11 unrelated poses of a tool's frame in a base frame.
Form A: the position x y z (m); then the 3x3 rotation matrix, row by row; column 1 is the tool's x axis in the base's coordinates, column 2 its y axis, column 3 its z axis. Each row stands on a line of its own.
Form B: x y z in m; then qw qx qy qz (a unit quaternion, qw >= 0). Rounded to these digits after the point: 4 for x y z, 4 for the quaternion.
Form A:
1:
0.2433, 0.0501, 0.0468
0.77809, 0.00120, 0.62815
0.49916, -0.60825, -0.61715
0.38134, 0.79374, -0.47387
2:
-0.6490, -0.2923, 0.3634
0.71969, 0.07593, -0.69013
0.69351, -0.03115, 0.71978
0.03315, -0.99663, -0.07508
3:
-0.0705, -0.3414, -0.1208
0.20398, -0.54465, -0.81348
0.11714, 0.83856, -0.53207
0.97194, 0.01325, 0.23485
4:
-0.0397, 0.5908, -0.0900
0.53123, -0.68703, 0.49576
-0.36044, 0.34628, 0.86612
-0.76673, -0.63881, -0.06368
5:
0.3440, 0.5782, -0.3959
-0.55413, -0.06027, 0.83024
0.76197, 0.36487, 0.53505
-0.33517, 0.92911, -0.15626
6:
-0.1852, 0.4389, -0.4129
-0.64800, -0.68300, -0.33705
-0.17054, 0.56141, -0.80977
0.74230, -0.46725, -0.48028
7:
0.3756, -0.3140, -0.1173
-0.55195, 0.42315, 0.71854
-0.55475, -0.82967, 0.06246
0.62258, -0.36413, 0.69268
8:
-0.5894, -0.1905, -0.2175
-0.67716, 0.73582, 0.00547
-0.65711, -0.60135, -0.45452
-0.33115, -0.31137, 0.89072
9:
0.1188, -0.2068, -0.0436
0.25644, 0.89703, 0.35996
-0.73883, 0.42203, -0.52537
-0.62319, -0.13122, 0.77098
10:
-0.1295, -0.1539, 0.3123
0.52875, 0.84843, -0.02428
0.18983, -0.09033, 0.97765
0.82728, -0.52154, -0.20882
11:
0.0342, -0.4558, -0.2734
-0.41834, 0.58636, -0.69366
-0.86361, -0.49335, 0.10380
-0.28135, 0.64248, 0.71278
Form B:
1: 0.2433, 0.0501, 0.0468, 0.4171, 0.8456, 0.1479, 0.2985
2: -0.6490, -0.2923, 0.3634, 0.6351, -0.6756, -0.2847, 0.2431
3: -0.0705, -0.3414, -0.1208, 0.7546, 0.1807, -0.5916, 0.2193
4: -0.0397, 0.5908, -0.0900, 0.6734, -0.5587, 0.4687, 0.1212
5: 0.3440, 0.5782, -0.3959, 0.4045, 0.2435, 0.7203, 0.5082
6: -0.1852, 0.4389, -0.4129, 0.3291, 0.2602, -0.8200, 0.3893
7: 0.3756, -0.3140, -0.1173, 0.2789, -0.3824, 0.0860, -0.8767
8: -0.5894, -0.1905, -0.2175, 0.3912, 0.0915, 0.2151, -0.8901
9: 0.1188, -0.2068, -0.0436, 0.7825, 0.1259, 0.3141, -0.5226
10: -0.1295, -0.1539, 0.3123, 0.5544, -0.6760, -0.3840, -0.2970
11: 0.0342, -0.4558, -0.2734, 0.4475, 0.3009, -0.2303, -0.8100
